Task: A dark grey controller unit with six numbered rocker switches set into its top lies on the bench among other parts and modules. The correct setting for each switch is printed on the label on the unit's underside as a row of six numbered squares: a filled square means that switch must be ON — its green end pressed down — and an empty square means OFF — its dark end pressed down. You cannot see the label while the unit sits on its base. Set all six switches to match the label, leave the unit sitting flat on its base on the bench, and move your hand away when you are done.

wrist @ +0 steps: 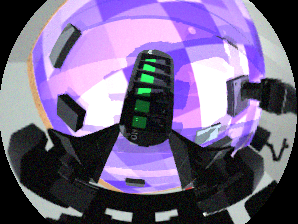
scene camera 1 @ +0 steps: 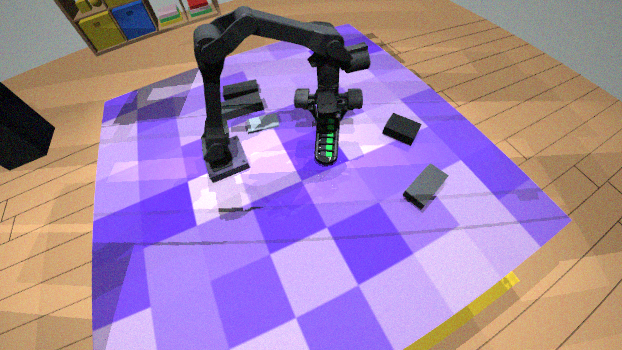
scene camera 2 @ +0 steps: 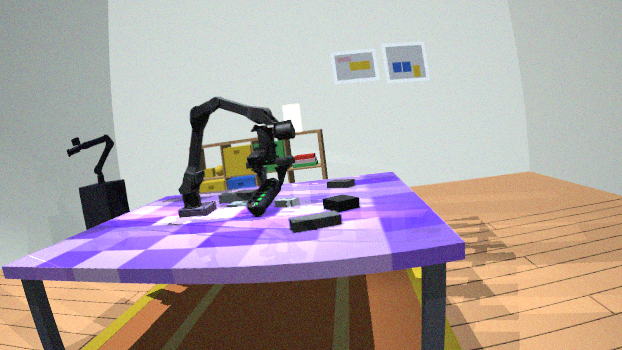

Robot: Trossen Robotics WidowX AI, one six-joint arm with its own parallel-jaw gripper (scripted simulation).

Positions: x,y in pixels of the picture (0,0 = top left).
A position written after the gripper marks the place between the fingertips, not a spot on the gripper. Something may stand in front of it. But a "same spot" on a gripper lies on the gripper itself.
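Scene:
The gripper appears in the wrist view as well as in scene camera 2, and it can be seen in scene camera 1 (328,119) too. On the gripper, (wrist: 196,165) and (scene camera 2: 260,169) are the same spot.

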